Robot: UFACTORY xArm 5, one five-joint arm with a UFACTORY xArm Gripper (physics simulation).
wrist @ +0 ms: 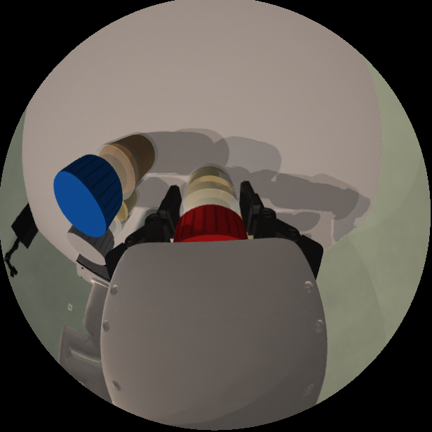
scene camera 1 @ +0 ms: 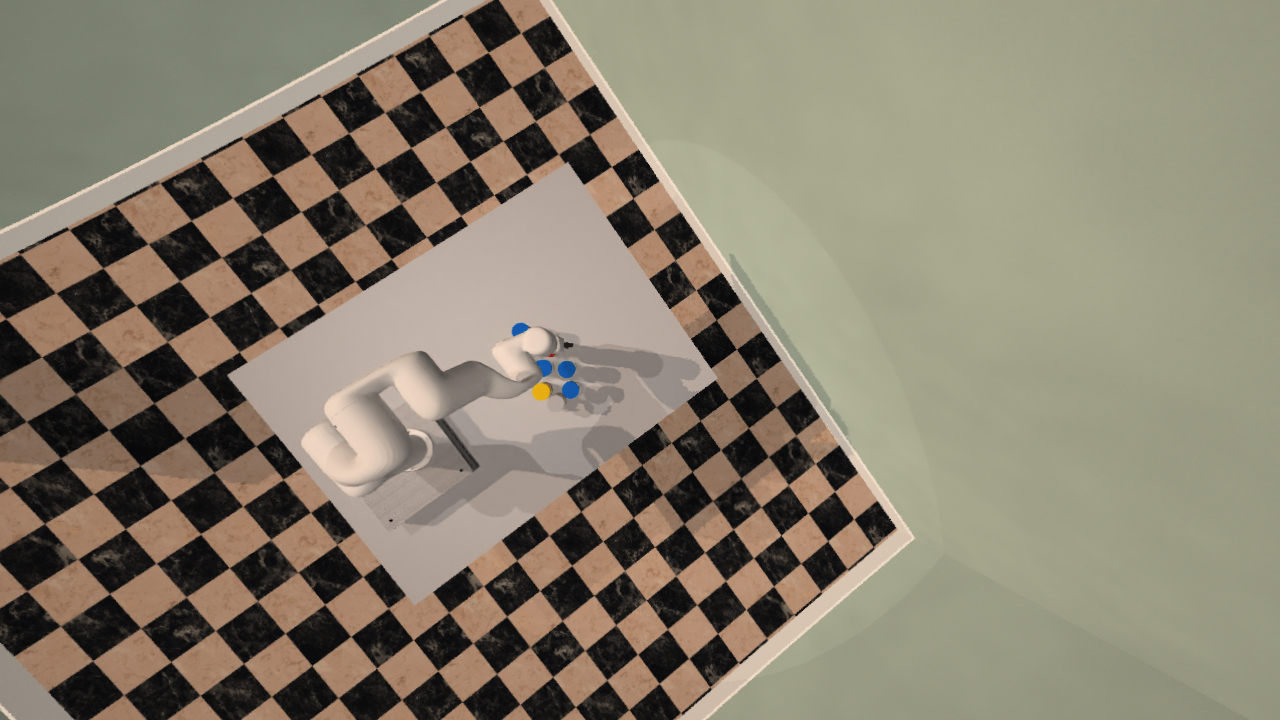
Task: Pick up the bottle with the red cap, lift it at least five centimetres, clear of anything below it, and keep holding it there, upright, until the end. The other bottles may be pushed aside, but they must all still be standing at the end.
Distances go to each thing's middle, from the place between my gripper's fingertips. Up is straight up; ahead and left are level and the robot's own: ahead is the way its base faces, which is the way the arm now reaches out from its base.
I see the red-capped bottle (wrist: 209, 210) 1 cm behind my hand, 1 cm to the right of it and 1 cm above it.
